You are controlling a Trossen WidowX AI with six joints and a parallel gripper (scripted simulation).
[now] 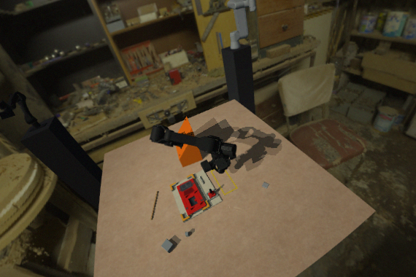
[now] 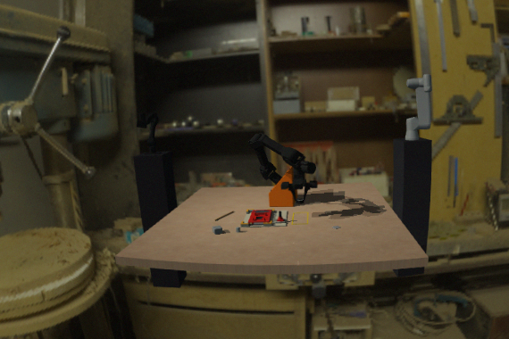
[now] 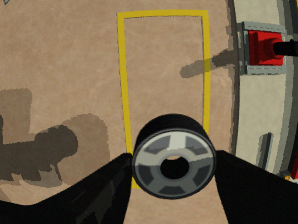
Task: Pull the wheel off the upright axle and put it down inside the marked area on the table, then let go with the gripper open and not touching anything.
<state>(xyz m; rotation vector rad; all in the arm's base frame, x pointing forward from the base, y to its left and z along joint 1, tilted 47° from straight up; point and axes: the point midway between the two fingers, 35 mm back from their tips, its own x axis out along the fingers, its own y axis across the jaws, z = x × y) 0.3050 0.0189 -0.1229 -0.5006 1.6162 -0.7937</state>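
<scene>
The dark wheel is right at my gripper tip. From my gripper tip the other things lie so: thin wooden stick: 90 mm behind, 420 mm to the right, 90 mm below.
</scene>
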